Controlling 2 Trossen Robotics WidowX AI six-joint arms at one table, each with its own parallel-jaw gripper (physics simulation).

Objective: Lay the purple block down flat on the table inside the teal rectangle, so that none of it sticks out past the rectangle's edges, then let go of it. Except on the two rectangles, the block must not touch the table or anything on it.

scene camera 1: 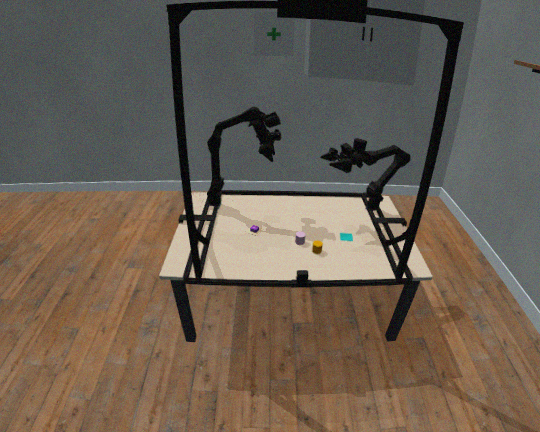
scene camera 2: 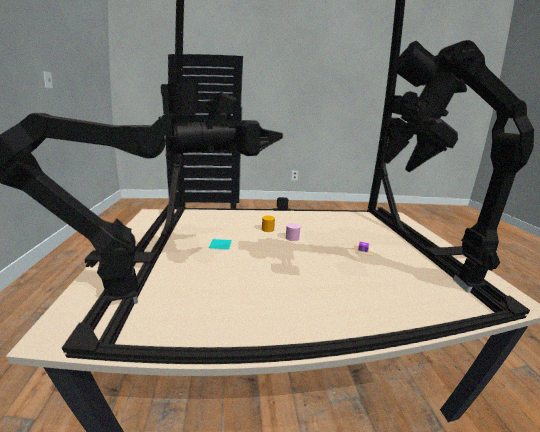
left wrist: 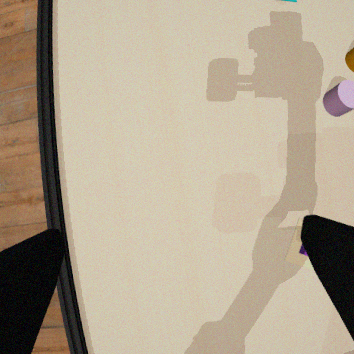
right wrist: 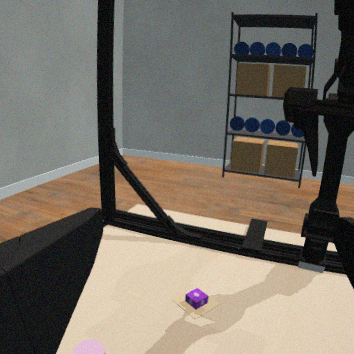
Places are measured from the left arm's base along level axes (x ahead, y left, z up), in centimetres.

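Where they show: left gripper, fingertip midpoint: [scene camera 1: 273, 158] [scene camera 2: 395, 166] [left wrist: 183, 235] [right wrist: 352, 181]; right gripper, fingertip midpoint: [scene camera 1: 324, 160] [scene camera 2: 272, 134] [right wrist: 222, 225]; left arm's base, origin of the base link: [scene camera 1: 214, 203] [scene camera 2: 470, 279] [right wrist: 312, 257]; right arm's base, origin of the base link: [scene camera 1: 373, 207] [scene camera 2: 121, 290].
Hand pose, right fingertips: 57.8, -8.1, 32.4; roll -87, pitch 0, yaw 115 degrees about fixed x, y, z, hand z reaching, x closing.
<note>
Things, the pixels of their centre, and the offset from my right fingertips, as dx, dy, dz. "spot": a spot on its surface instead.
- purple block, body centre: [right wrist: 196, 298] [scene camera 2: 363, 247] [scene camera 1: 254, 228] -32.2, -12.8, -33.4
- pale yellowish rectangle, surface spot: [right wrist: 208, 306] spot: -32.0, -10.1, -34.2
- teal rectangle, surface spot: [scene camera 2: 220, 244] [scene camera 1: 346, 236] spot: +13.6, -12.9, -34.2
- pink cylinder, body centre: [left wrist: 341, 98] [scene camera 2: 292, 231] [scene camera 1: 300, 238] -9.5, -19.8, -32.1
- orange cylinder, body centre: [scene camera 2: 268, 223] [scene camera 1: 317, 247] -1.4, -26.0, -32.1
The purple block [scene camera 1: 255, 228] [scene camera 2: 363, 246] [right wrist: 196, 298] lies flat on a pale yellowish rectangle [right wrist: 208, 306]; in the left wrist view a finger hides most of the block [left wrist: 303, 250]. The teal rectangle [scene camera 1: 346, 237] [scene camera 2: 220, 244] lies bare on the table, at the right in scene camera 1; its edge shows at the top of the left wrist view. My left gripper [scene camera 1: 274, 148] [scene camera 2: 399, 166] [left wrist: 183, 235] is open and empty, pointing down high above the table, on the block's side. My right gripper [scene camera 1: 327, 161] [scene camera 2: 281, 135] [right wrist: 222, 225] is open and empty, held level high above the table.
A pink cylinder [scene camera 1: 300, 238] [scene camera 2: 293, 232] [left wrist: 336, 101] [right wrist: 90, 347] and an orange cylinder [scene camera 1: 317, 247] [scene camera 2: 268, 223] [left wrist: 351, 59] stand on the table between the two rectangles, nearer scene camera 1. Black rails and upright posts frame the table.
</note>
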